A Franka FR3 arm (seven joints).
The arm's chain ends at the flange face. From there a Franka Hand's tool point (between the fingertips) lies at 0.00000 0.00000 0.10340 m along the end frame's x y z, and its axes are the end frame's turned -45 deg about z.
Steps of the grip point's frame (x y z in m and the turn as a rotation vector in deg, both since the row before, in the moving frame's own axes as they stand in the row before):
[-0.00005 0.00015 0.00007 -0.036 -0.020 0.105]
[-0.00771 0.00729 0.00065 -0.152 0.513 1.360]
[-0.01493 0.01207 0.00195 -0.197 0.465 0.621]
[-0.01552 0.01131 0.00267 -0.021 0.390 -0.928]
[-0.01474 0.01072 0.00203 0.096 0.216 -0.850]
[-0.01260 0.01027 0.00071 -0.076 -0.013 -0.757]
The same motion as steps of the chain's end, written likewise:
[0.00005 0.00007 0.00007 -0.040 0.011 0.105]
[-0.00115 0.01106 0.00065 0.255 0.470 1.360]
[-0.00287 0.01943 0.00195 0.190 0.468 0.621]
[-0.00350 0.01945 0.00267 0.261 0.291 -0.928]
[-0.00299 0.01840 0.00203 0.221 0.085 -0.850]
[-0.00173 0.01606 0.00071 -0.063 0.045 -0.757]

